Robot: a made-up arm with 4 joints.
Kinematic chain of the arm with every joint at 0, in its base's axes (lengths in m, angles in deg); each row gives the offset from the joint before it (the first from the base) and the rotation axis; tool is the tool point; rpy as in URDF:
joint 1: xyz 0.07 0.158 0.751 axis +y
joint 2: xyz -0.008 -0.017 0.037 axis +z
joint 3: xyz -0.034 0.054 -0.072 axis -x
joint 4: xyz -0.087 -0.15 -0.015 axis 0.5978 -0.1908 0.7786
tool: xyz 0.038 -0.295 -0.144 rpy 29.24 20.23 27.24
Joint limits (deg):
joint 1: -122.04..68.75
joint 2: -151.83..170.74
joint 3: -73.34..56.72
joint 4: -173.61..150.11
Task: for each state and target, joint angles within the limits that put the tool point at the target. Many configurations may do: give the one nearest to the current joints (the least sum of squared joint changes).
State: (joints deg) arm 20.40 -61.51 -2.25 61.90
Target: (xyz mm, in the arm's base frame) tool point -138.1 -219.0 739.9
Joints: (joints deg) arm 27.36 -20.89 15.81 11.70
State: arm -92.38 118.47 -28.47 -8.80
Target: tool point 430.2 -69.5 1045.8
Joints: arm -96.42 95.58 -44.84 -33.57
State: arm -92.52 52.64 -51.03 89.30
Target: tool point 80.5 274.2 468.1
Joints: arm -63.07 86.56 -72.80 87.59
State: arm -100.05 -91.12 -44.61 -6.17
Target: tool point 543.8 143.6 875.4
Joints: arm -97.14 -102.53 -65.90 15.03
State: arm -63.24 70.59 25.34 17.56
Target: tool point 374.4 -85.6 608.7
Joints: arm -25.16 42.29 -1.18 22.90
